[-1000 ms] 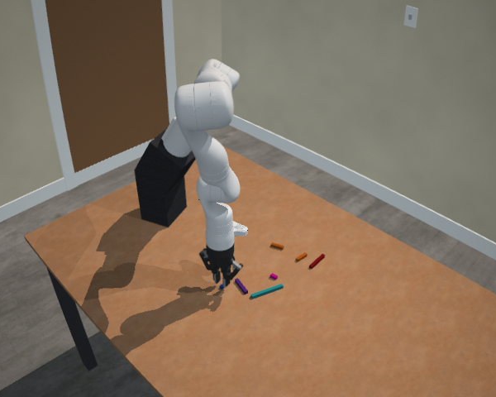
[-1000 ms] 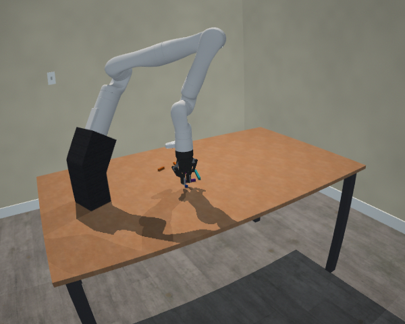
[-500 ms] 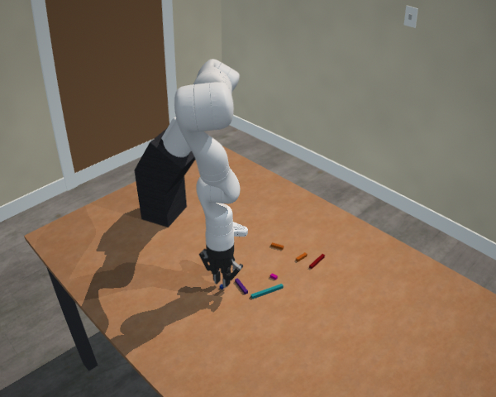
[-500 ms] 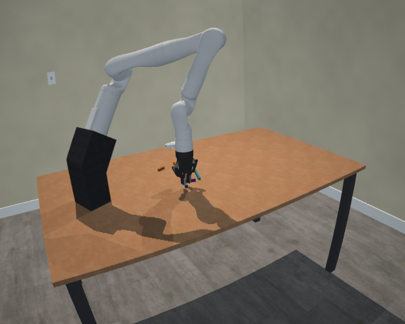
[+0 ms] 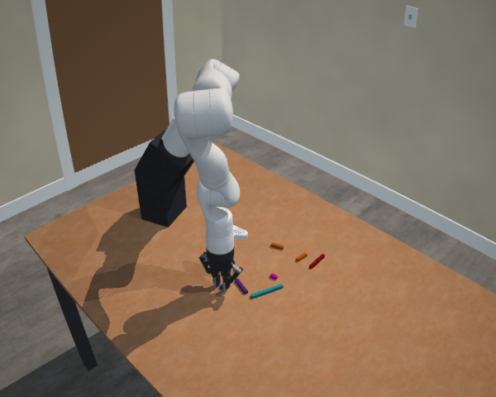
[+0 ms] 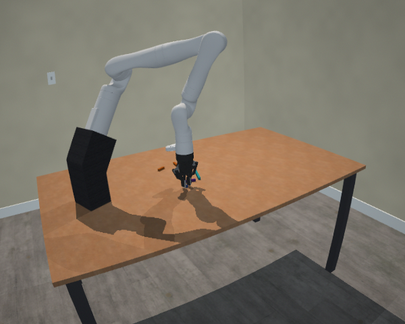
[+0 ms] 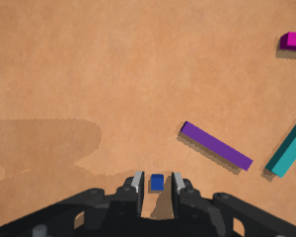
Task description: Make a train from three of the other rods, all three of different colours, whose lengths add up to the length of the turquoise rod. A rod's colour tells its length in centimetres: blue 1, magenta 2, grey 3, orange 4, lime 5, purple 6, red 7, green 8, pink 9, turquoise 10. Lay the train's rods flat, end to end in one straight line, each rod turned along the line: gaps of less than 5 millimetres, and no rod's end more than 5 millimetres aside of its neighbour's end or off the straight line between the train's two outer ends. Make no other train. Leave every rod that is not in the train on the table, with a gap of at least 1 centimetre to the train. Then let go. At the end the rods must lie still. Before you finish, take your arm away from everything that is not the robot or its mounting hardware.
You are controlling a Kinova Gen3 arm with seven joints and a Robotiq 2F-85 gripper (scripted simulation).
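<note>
Right now the blue rod is 2 cm below my hand. Also, from my hand: turquoise rod 11 cm ahead, 7 cm to the left, 2 cm below; magenta rod 9 cm ahead, 13 cm to the left, 2 cm below; purple rod 4 cm ahead, 4 cm to the left, 2 cm below.
</note>
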